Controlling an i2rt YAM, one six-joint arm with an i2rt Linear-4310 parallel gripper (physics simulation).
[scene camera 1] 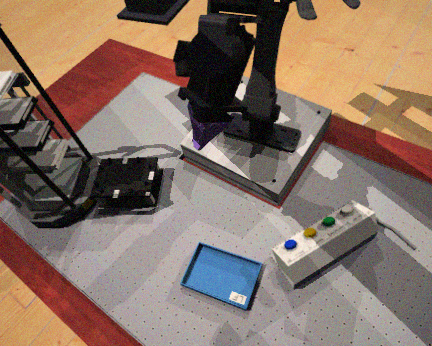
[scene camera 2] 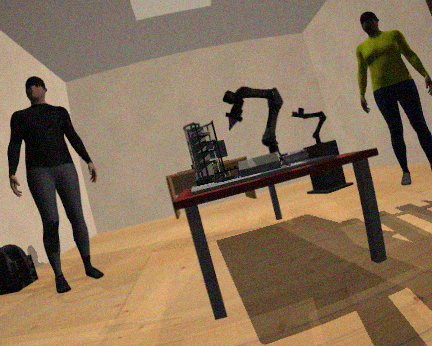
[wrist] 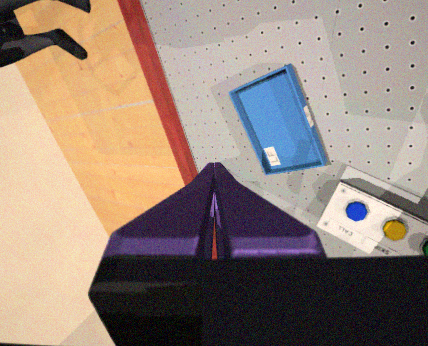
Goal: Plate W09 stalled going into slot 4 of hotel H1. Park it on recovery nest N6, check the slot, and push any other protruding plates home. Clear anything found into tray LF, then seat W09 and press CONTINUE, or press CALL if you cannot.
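Pixels of known places: gripper, between the fingertips: (scene camera 1: pixel 196 148) (scene camera 2: pixel 229 130) (wrist: pixel 214 173); arm's base, origin of its link: (scene camera 1: pixel 261 133).
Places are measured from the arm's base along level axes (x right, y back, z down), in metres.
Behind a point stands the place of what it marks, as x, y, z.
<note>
My gripper (scene camera 1: pixel 198 146) @[0.017, -0.260, -0.233] (scene camera 2: pixel 231 128) @[0.017, -0.260, -0.233] (wrist: pixel 214 173) @[0.017, -0.260, -0.233] is shut with its purple fingertips together and nothing between them, held high above the table. The blue tray LF (scene camera 1: pixel 222 275) @[-0.047, -0.376, 0.057] (wrist: pixel 277 120) @[-0.039, -0.376, 0.057] lies on the perforated board and looks empty. The hotel (scene camera 1: pixel 45 135) (scene camera 2: pixel 200 150) stands at the left in scene camera 1 with several plates on its levels; W09 and slot numbers cannot be told. The black nest block (scene camera 1: pixel 125 181) @[0.274, -0.264, -0.001] stands beside the hotel; in scene camera 1 no plate shows on it. The button box (scene camera 1: pixel 332 245) @[-0.249, -0.250, -0.011] (wrist: pixel 370 220) @[-0.185, -0.263, -0.004] has a blue CALL button (scene camera 1: pixel 290 244) @[-0.169, -0.279, -0.012] (wrist: pixel 356 211) @[-0.166, -0.276, -0.010].
The arm's base plate (scene camera 1: pixel 240 165) @[0.014, -0.114, 0.006] stands on the board behind the tray. A yellow button (scene camera 1: pixel 310 232) @[-0.199, -0.239, -0.012] (wrist: pixel 394 230) @[-0.196, -0.236, -0.010] and a green button (scene camera 1: pixel 328 221) @[-0.228, -0.200, -0.012] sit beside the blue one. A cable (scene camera 1: pixel 397 234) @[-0.379, -0.143, 0.055] leaves the box. Two people (scene camera 2: pixel 47 140) (scene camera 2: pixel 390 65) stand near the table.
</note>
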